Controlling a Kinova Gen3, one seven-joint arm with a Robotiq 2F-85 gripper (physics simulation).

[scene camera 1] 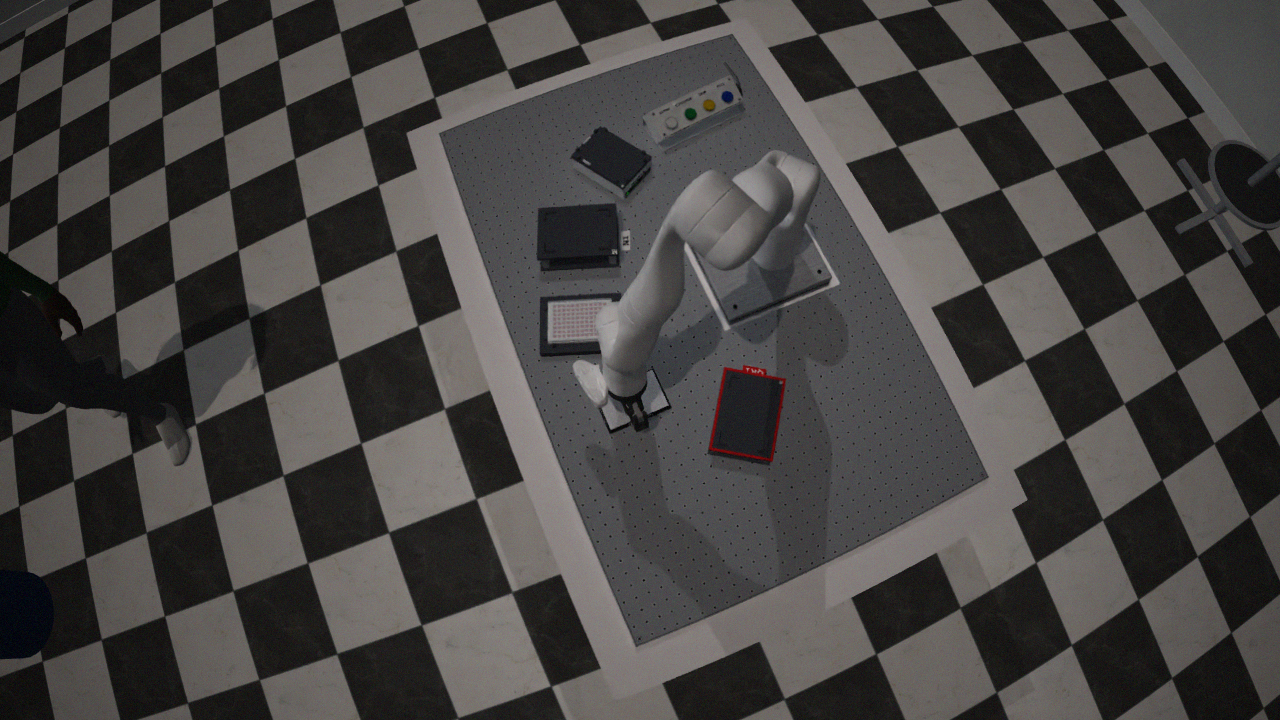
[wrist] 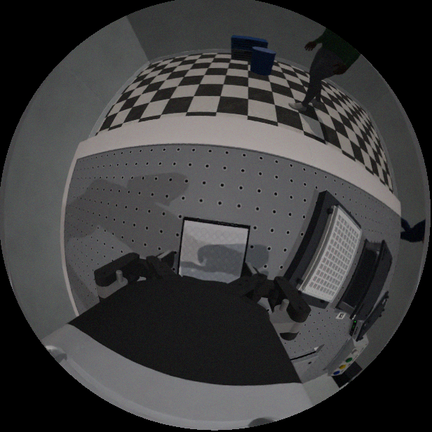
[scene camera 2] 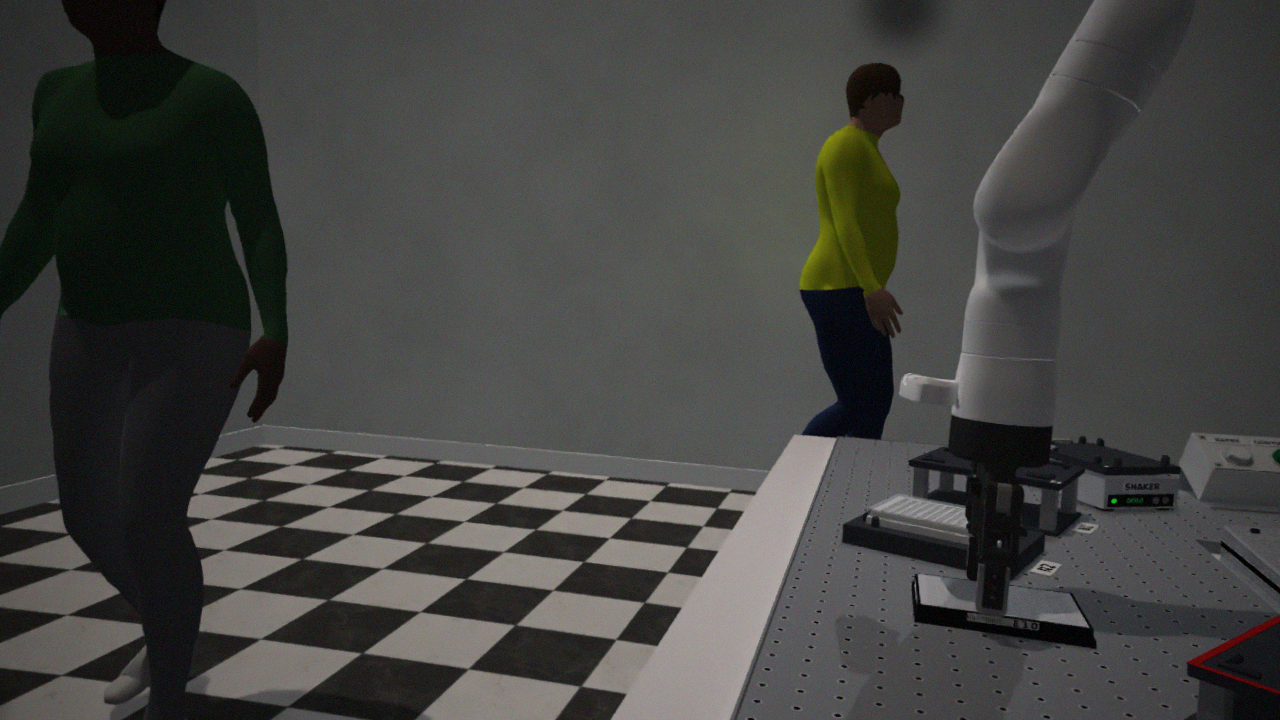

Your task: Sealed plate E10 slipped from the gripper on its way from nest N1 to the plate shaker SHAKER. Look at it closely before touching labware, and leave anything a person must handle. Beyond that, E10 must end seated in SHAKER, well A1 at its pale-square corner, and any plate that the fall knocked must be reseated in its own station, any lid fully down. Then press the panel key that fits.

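Frame: origin at the arm's base, x ahead, y left, z up, level; centimetres.
Seen in the pictures: gripper, fingertip midpoint: (scene camera 2: 984, 596); arm's base, link origin: (scene camera 1: 772, 250).
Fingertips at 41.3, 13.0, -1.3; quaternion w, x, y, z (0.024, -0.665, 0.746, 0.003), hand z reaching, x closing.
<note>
Offsets run from my fingertips to a thing's top centre, as dx, dy, dz. "spot": to the spot under its first point.
Plate E10 {spot: -5.7, +1.3, -0.2} (scene camera 1: 657, 394) (scene camera 2: 1056, 608) (wrist: 212, 245) has a pale, shiny top and black edges. It lies on the perforated deck, with its label upside down in scene camera 2. My gripper (scene camera 1: 637, 419) (scene camera 2: 991, 600) (wrist: 207, 264) is open and empty, low at the plate; contact cannot be told. A pale well plate {+0.2, -18.8, +2.1} (scene camera 1: 572, 319) (scene camera 2: 921, 513) (wrist: 337, 255) is in a black nest {+0.2, -18.8, +1.4} (scene camera 1: 544, 347) (scene camera 2: 904, 548) (wrist: 311, 235); its exact seating is unclear. SHAKER {spot: -22.7, -47.5, +4.0} (scene camera 1: 612, 159) (scene camera 2: 1126, 483) stands beyond, green light lit. The key panel {-45.8, -51.7, +6.8} (scene camera 1: 664, 132) (scene camera 2: 1203, 474) has white, green, yellow and blue keys.
A raised black station {-8.1, -35.5, +4.7} (scene camera 1: 577, 231) (scene camera 2: 1060, 483) stands between the nest and SHAKER. A red-edged black station {-18.2, +13.7, +2.8} (scene camera 1: 747, 416) (scene camera 2: 1244, 669) stands across from E10. A green-shirted person (scene camera 2: 152, 197) and a yellow-shirted person (scene camera 2: 854, 214) are beyond the table.
</note>
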